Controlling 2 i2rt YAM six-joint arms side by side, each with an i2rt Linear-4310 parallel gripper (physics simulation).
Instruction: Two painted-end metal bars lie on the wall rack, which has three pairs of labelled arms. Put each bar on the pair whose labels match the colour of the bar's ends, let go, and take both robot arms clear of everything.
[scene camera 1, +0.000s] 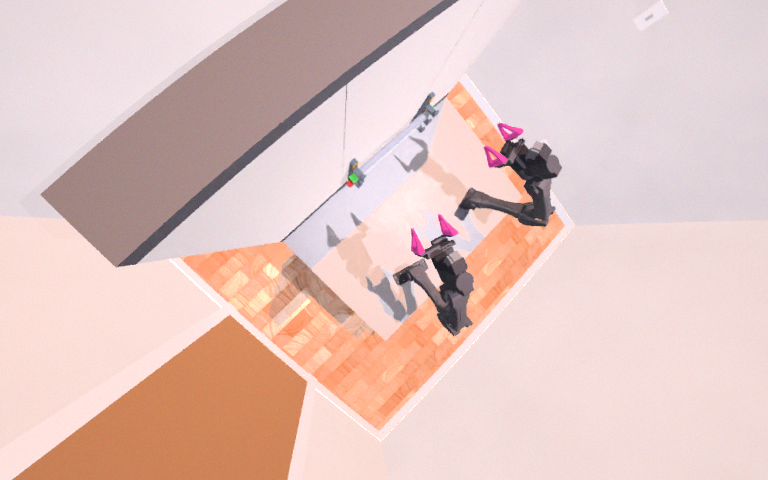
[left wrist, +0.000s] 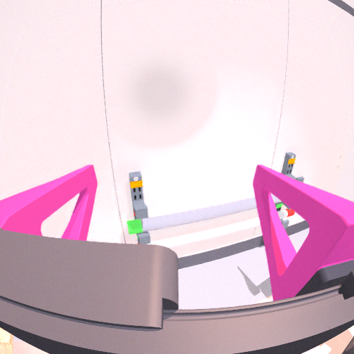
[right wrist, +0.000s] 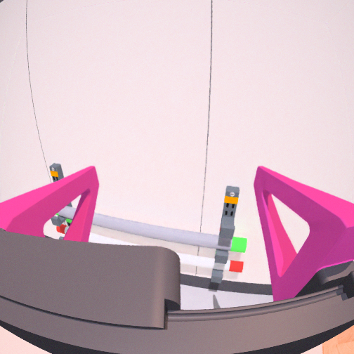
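Seen in the pictures: left gripper, fingertip midpoint: (scene camera 1: 425, 221); right gripper, fingertip midpoint: (scene camera 1: 491, 135); left arm's base, origin of the base link: (scene camera 1: 410, 271); right arm's base, origin of the base link: (scene camera 1: 466, 203).
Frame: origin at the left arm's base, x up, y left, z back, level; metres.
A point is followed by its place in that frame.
Observation:
The wall rack (scene camera 1: 356, 168) @[z -0.557, x 0.307, y 0.073 m] (left wrist: 137, 194) (right wrist: 230, 210) has two grey posts with orange labels at the top. The grey bar with green ends (scene camera 1: 390, 148) @[z -0.584, x 0.258, y -0.104 m] (left wrist: 200, 212) (right wrist: 150, 231) lies across the posts, below the top arms, and appears to rest on the middle pair. The white bar with red ends (left wrist: 215, 234) (right wrist: 195, 260) lies lower, on what looks like the lowest pair. A small green label shows beside its far end in both wrist views. My left gripper (scene camera 1: 427, 222) @[z -0.280, x 0.533, y 0.001 m] (left wrist: 174, 173) and right gripper (scene camera 1: 491, 135) @[z -0.428, x 0.532, y -0.336 m] (right wrist: 176, 168) are open and empty, apart from bars and rack.
The pale wall (scene camera 1: 294, 186) @[z -0.520, x 0.581, y 0.289 m] (left wrist: 190, 125) (right wrist: 130, 100) stands behind the rack. A dark strip (left wrist: 215, 253) (right wrist: 250, 288) runs along the wall below the bars. A wood floor (scene camera 1: 339, 379) surrounds the pale area beneath the arms. Both arms stand apart from each other.

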